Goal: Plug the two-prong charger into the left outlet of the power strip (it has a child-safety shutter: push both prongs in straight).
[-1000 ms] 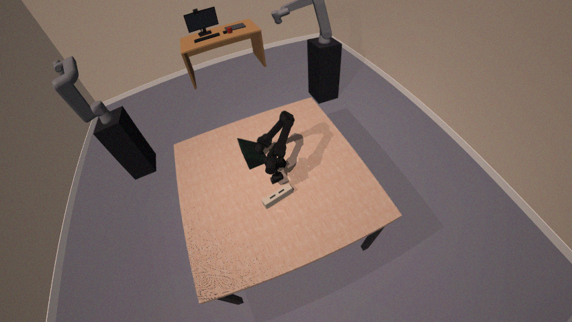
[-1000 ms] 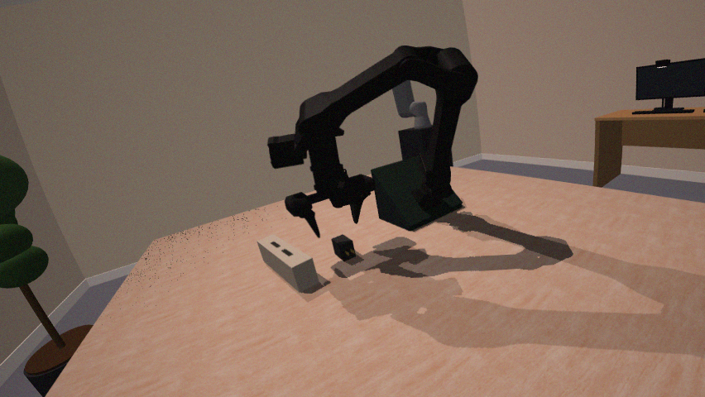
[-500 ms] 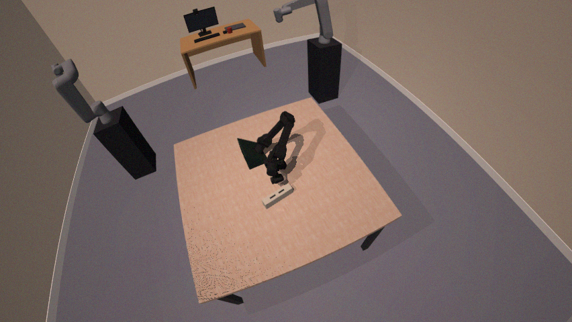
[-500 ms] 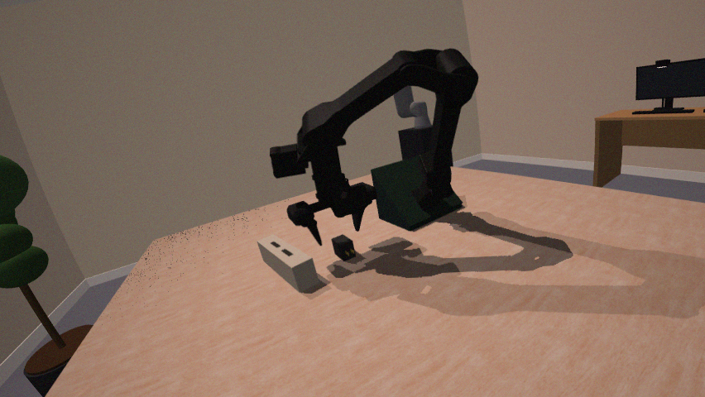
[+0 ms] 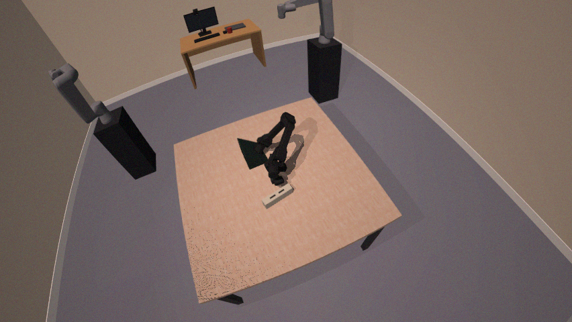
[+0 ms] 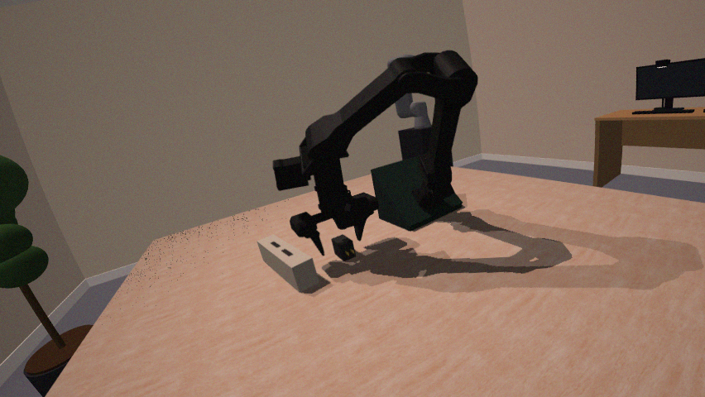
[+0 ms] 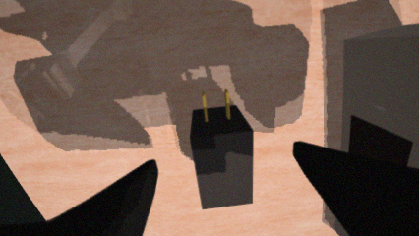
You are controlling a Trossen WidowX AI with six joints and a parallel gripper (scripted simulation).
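My gripper tip is now 20 mm to the right of the black two-prong charger.
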